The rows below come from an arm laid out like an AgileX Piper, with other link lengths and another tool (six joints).
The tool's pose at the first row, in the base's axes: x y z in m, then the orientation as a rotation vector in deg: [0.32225 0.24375 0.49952 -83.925 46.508 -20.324]
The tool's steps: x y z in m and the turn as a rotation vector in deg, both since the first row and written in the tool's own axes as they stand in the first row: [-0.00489 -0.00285 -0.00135 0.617 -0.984 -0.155]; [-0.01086 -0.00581 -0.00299 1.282 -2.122 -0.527]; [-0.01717 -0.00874 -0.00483 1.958 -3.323 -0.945]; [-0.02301 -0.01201 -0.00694 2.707 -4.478 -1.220]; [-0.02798 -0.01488 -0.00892 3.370 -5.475 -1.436]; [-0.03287 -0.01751 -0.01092 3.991 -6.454 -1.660]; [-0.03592 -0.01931 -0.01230 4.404 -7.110 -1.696]
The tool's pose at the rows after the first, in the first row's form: [0.31868 0.24569 0.50368 -83.490 45.438 -19.918]; [0.31420 0.24813 0.50827 -83.114 44.080 -19.576]; [0.30933 0.25065 0.51293 -82.744 42.638 -19.224]; [0.30470 0.25263 0.51783 -82.235 41.318 -18.827]; [0.30066 0.25416 0.52209 -81.765 40.190 -18.474]; [0.29660 0.25565 0.52610 -81.333 39.085 -18.126]; [0.29401 0.25646 0.52877 -80.995 38.427 -17.807]
